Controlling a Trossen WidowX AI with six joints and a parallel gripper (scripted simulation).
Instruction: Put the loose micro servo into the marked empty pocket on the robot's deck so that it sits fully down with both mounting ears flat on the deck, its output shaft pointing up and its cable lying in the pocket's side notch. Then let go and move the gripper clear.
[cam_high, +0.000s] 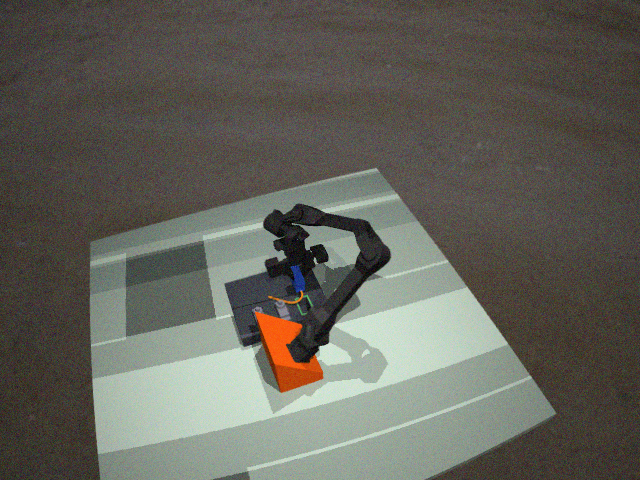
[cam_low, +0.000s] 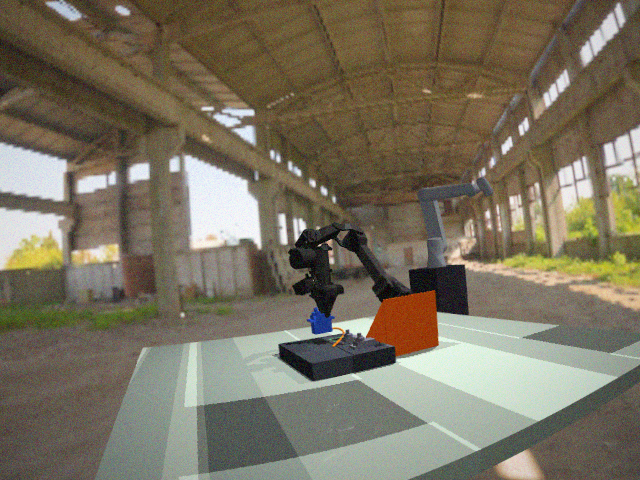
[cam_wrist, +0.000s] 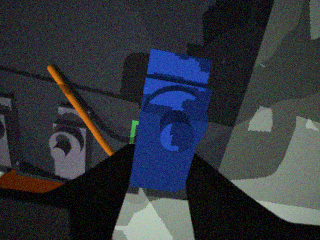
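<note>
The dark grey deck lies 10 cm below my gripper tip, 7 cm to the left of it and 7 cm ahead of it.
</note>
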